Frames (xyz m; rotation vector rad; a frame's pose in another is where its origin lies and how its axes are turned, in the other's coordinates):
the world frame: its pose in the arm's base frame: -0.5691 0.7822 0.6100 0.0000 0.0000 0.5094
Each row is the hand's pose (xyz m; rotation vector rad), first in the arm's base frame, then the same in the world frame.
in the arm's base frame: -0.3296 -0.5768 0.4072 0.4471 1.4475 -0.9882
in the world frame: -0.4536 -1.3033 -0.2028 0.8417 1.3597 -1.3878
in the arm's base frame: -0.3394 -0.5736 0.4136 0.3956 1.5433 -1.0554
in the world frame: -0.4606 -1.2957 -0.1964 0.8172 1.4760 -1.4420
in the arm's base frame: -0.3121 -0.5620 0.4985 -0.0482 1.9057 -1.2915
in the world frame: -0.4311 -1.2989 -0.1115 0.4645 1.9892 -1.6165
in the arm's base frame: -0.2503 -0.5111 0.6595 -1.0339 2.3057 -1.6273
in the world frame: -0.3524 -1.2846 0.0495 0.4190 -2.4883 1.6241
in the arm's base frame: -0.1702 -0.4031 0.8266 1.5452 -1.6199 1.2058
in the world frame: -0.2298 -1.2293 0.2166 1.0337 -1.8607 0.9214
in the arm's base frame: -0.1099 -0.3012 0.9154 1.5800 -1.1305 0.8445
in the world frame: -0.1274 -1.1698 0.3054 1.2064 -1.4468 0.5019
